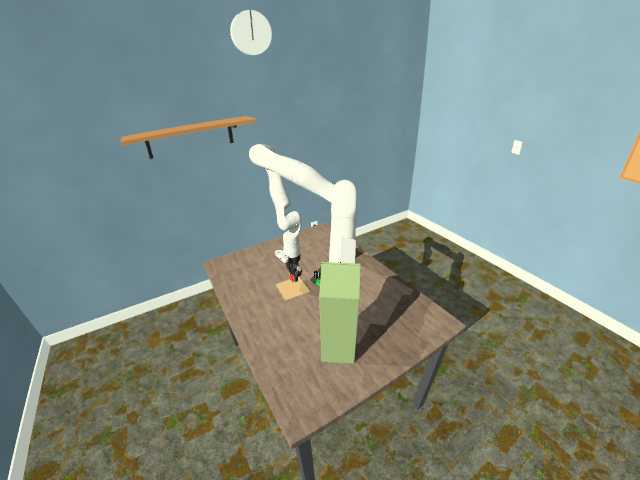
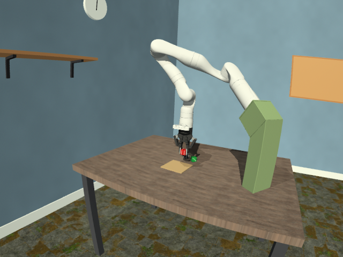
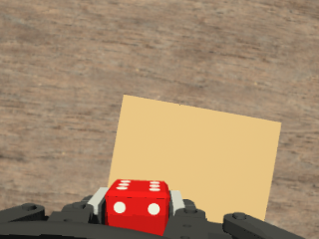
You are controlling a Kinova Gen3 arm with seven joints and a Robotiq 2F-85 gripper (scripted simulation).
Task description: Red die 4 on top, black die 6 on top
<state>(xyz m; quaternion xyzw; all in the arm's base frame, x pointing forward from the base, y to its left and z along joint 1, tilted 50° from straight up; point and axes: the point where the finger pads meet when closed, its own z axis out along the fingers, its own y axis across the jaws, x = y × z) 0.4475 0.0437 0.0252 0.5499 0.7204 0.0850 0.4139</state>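
Right now my hand is 40 mm short of the tan mat and 100 mm above it. From my hand the other things lie so: black die (50 mm ahead, 160 mm to the right, 90 mm below); green die (10 mm behind, 140 mm to the right, 90 mm below); red die (right at my hand).
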